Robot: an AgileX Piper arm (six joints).
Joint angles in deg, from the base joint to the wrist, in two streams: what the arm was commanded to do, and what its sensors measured. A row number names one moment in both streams.
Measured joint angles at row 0:
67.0 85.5 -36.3 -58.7 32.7 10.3
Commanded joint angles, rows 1 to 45:
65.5 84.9 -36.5 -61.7 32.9 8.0
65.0 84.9 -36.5 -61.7 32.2 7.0
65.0 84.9 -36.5 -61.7 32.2 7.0
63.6 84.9 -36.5 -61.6 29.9 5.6
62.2 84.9 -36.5 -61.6 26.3 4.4
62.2 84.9 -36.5 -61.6 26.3 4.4
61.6 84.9 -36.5 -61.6 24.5 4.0
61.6 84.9 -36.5 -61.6 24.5 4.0
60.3 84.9 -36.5 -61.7 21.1 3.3
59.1 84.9 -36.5 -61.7 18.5 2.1
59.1 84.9 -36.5 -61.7 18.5 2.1
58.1 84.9 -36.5 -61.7 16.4 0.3
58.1 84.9 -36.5 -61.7 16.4 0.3
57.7 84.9 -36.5 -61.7 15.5 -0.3
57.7 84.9 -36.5 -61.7 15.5 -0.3
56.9 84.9 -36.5 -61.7 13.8 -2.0
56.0 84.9 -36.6 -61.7 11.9 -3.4
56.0 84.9 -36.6 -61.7 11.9 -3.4
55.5 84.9 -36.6 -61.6 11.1 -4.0
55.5 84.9 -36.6 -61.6 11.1 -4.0
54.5 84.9 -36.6 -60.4 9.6 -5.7
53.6 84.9 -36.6 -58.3 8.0 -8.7
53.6 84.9 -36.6 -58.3 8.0 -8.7
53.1 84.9 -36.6 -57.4 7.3 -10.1
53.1 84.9 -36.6 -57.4 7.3 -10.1
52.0 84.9 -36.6 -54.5 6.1 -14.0
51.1 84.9 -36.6 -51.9 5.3 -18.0
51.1 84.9 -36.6 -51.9 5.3 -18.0
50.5 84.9 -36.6 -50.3 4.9 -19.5
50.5 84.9 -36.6 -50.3 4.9 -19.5
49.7 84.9 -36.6 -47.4 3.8 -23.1
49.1 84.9 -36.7 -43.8 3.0 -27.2
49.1 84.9 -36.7 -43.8 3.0 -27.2
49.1 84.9 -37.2 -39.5 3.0 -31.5
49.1 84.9 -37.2 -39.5 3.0 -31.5
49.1 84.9 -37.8 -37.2 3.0 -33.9
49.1 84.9 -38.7 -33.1 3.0 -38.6
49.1 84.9 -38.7 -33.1 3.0 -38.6
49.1 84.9 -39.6 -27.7 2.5 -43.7
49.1 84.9 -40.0 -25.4 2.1 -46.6
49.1 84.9 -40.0 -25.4 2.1 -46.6
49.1 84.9 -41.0 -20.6 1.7 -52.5
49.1 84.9 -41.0 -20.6 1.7 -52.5
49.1 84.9 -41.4 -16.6 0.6 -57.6
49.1 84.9 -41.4 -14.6 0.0 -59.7
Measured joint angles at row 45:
49.4 85.8 -40.0 -19.5 5.1 -51.5
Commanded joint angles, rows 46 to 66:
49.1 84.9 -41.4 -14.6 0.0 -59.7
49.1 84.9 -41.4 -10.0 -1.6 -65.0
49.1 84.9 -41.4 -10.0 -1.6 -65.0
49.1 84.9 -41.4 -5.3 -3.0 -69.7
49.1 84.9 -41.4 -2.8 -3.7 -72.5
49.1 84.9 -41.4 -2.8 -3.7 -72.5
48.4 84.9 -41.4 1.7 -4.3 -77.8
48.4 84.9 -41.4 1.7 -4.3 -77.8
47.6 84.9 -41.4 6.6 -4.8 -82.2
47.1 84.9 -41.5 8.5 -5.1 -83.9
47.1 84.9 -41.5 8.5 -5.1 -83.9
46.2 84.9 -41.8 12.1 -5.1 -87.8
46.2 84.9 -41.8 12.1 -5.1 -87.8
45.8 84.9 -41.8 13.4 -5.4 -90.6
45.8 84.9 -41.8 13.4 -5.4 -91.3
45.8 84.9 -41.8 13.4 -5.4 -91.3
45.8 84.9 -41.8 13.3 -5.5 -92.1
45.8 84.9 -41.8 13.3 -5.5 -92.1
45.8 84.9 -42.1 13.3 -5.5 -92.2
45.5 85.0 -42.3 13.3 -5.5 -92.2
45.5 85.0 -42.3 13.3 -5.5 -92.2
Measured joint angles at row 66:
46.0 85.8 -40.6 13.4 -1.1 -90.5
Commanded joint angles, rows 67 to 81:
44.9 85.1 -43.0 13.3 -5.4 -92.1
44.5 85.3 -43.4 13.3 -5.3 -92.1
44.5 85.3 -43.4 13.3 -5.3 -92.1
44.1 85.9 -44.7 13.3 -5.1 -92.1
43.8 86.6 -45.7 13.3 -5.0 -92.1
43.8 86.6 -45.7 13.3 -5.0 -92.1
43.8 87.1 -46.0 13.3 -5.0 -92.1
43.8 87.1 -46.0 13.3 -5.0 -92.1
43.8 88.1 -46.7 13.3 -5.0 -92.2
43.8 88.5 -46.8 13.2 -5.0 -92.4
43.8 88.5 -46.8 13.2 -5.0 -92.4
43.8 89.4 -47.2 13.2 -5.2 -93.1
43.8 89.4 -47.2 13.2 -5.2 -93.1
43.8 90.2 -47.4 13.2 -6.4 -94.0
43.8 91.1 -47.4 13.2 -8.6 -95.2
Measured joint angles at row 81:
43.9 90.9 -46.0 13.6 -1.5 -92.9
